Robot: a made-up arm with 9 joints.
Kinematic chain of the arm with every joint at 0, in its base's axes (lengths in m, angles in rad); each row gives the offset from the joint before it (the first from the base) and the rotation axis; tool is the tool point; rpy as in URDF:
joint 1: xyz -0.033 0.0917 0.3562 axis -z
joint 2: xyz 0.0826 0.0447 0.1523 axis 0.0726 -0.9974 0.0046
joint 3: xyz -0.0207 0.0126 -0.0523 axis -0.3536 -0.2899 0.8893
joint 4: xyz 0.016 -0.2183 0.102 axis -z
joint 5: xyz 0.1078 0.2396 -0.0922 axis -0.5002 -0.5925 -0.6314
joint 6: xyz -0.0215 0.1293 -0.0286 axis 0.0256 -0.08 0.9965
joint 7: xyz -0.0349 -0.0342 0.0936 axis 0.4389 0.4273 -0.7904
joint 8: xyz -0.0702 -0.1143 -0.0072 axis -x
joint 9: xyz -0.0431 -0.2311 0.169 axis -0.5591 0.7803 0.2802
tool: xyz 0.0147 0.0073 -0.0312 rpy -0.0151 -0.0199 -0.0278
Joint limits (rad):
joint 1: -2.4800..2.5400
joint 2: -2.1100..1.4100
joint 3: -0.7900..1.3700
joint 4: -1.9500..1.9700
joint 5: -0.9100..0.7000
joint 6: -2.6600..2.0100
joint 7: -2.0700..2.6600
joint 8: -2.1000..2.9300
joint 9: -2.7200..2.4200
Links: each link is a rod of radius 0.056 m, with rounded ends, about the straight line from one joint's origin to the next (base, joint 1, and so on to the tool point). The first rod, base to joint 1, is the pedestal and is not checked.
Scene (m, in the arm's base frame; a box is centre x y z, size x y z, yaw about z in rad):
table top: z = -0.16
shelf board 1: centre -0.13 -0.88 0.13 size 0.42 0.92 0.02 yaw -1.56
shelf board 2: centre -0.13 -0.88 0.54 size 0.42 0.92 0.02 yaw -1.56
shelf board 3: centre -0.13 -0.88 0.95 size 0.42 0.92 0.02 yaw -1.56
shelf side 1: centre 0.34 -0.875 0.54 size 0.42 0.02 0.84 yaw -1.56
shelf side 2: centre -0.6 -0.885 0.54 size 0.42 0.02 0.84 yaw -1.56
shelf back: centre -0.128 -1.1 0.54 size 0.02 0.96 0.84 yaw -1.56
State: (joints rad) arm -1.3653 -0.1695 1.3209 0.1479 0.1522 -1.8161 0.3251 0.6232 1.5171
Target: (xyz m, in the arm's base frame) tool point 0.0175 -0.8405 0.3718
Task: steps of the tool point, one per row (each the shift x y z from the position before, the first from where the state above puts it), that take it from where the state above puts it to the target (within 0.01 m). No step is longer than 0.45 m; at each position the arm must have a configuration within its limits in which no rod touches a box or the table.
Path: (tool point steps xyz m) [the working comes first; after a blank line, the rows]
Joints at the target: 0.4760 -0.2743 -0.4084 1.7882 0.5962 -2.5245 0.6514 0.3492 1.4997
Straight joint move there: touches shelf side 1.

1: -0.1856 0.3349 0.0675
2: 0.0992 0.3898 0.0359
3: 0.3426 0.2330 -0.0168
4: 0.4111 -0.0467 -0.0662
5: 0.2768 -0.2970 -0.0916
6: 0.0214 -0.3967 -0.0849
7: -0.2227 -0.3162 -0.0503
8: -0.3515 -0.1173 -0.0011
9: 0.0200 -0.1013 -0.0139
10: 0.0074 -0.0979 -0.0029
11: -0.0056 -0.0888 0.0060
12: -0.0179 -0.0740 0.0108

